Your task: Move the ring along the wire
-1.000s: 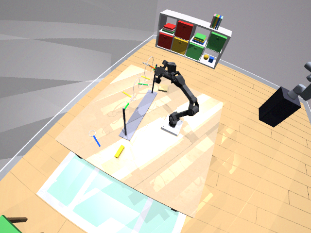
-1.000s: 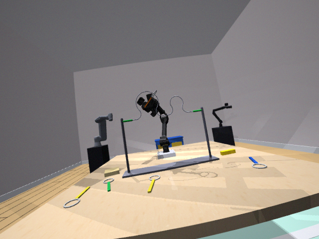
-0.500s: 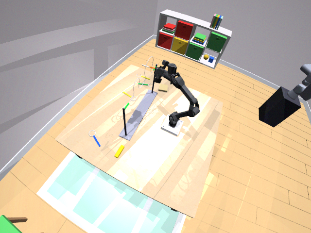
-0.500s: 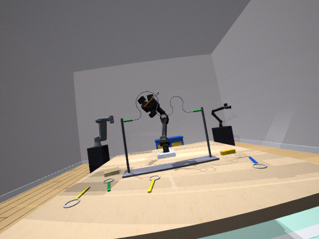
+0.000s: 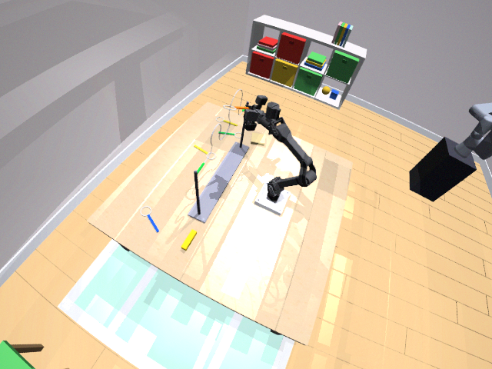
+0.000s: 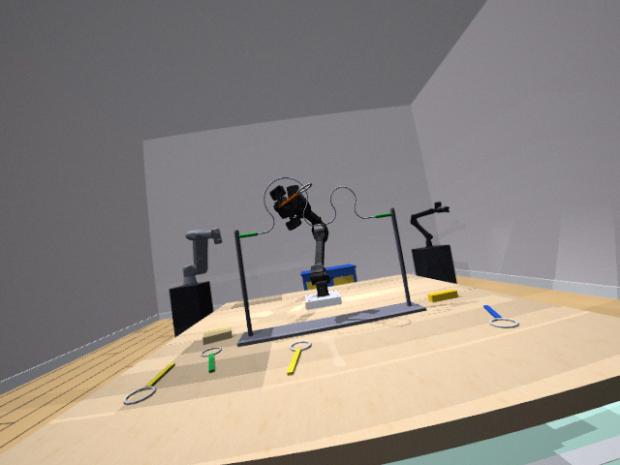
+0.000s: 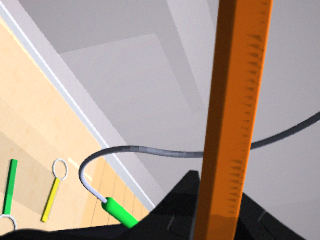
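Now: the orange-handled ring 10 mm ahead of my gripper tip, 90 mm to the left of it and 30 mm above it. Round my gripper tip: blue-handled ring: 220 mm ahead, 610 mm to the left, 460 mm below; yellow block: 40 mm behind, 600 mm to the left, 450 mm below; tan block: 20 mm behind, 290 mm to the right, 450 mm below.
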